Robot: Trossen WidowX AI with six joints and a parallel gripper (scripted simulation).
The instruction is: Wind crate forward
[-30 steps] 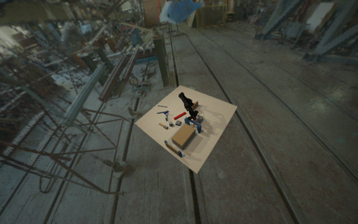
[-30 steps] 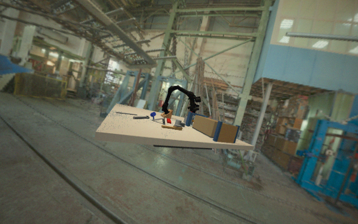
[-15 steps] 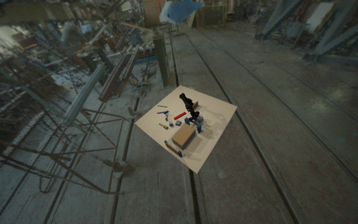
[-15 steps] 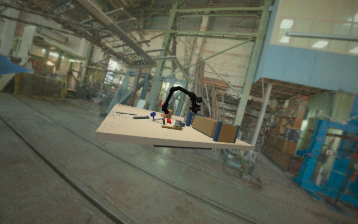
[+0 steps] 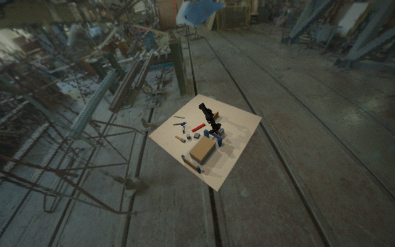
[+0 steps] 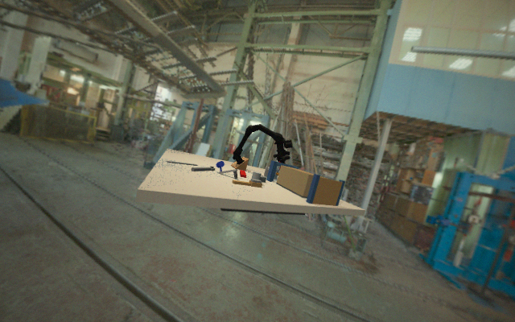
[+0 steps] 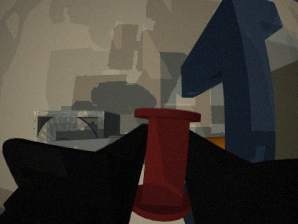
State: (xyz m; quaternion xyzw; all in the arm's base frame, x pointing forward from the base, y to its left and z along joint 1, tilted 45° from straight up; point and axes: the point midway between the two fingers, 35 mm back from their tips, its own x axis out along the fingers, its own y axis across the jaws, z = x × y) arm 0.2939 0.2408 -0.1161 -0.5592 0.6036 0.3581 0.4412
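My gripper tip is now 4 cm past the winch handle, 3 cm above it and 2 cm to the left of it. Also, from my gripper tip: red knob 2 cm to the right; blue steel frame 6 cm ahead, 3 cm to the right, 3 cm below; grey winch 12 cm behind, 10 cm below, 3 cm to the right.
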